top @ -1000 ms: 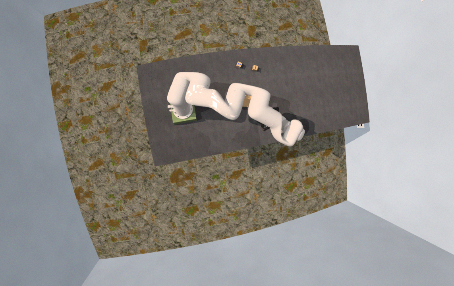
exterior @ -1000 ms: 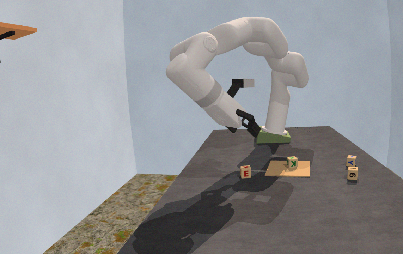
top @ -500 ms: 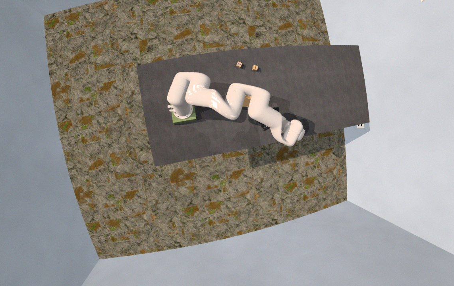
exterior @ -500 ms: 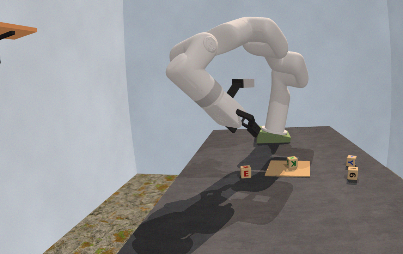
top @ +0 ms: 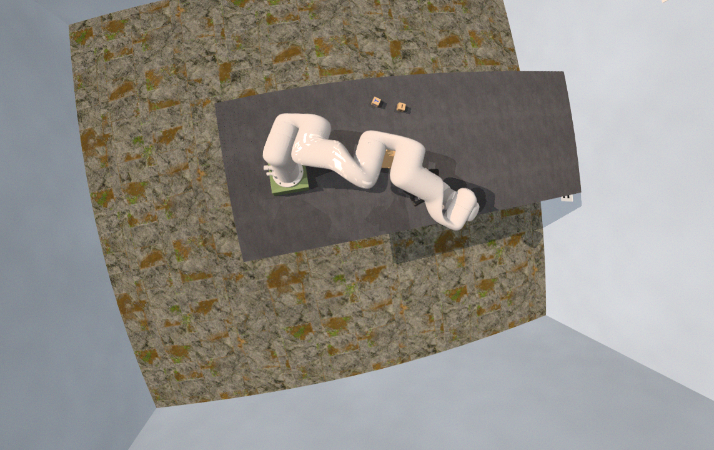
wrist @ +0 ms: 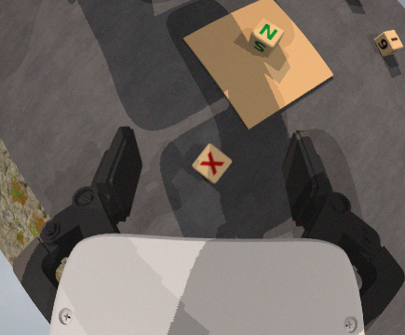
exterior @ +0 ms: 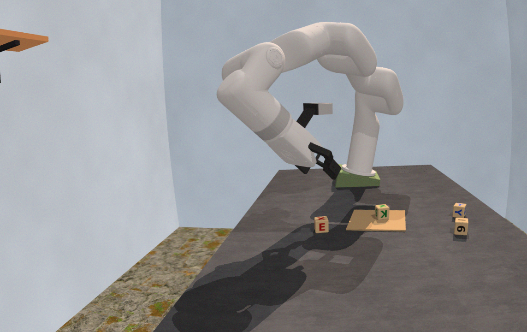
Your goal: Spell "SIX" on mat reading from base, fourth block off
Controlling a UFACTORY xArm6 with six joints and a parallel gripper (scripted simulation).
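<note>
Right now my hand is 9 cm past the S block, 14 cm to the right of it and 13 cm above it. From my hand the other things lie so: X block: 13 cm below; then tan mat: 8 cm behind, 13 cm to the left, 14 cm below; then I block: 33 cm to the left, 13 cm below.
</note>
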